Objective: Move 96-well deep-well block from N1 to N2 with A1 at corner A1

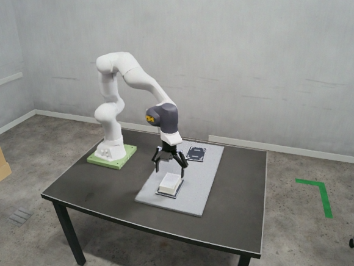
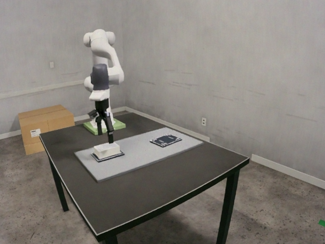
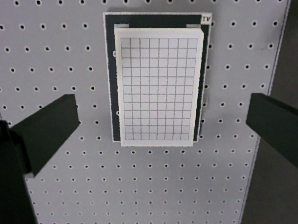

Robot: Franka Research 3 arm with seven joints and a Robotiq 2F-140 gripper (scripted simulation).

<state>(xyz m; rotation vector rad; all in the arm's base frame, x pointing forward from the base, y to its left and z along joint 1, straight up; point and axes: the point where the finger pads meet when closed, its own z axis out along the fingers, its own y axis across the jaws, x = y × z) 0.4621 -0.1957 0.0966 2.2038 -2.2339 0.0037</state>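
My hand is 70 mm above the white 96-well deep-well block. Also, from my hand: plate nest N2 (60 mm ahead, 380 mm to the left, 100 mm below); plate nest N1 (100 mm below).
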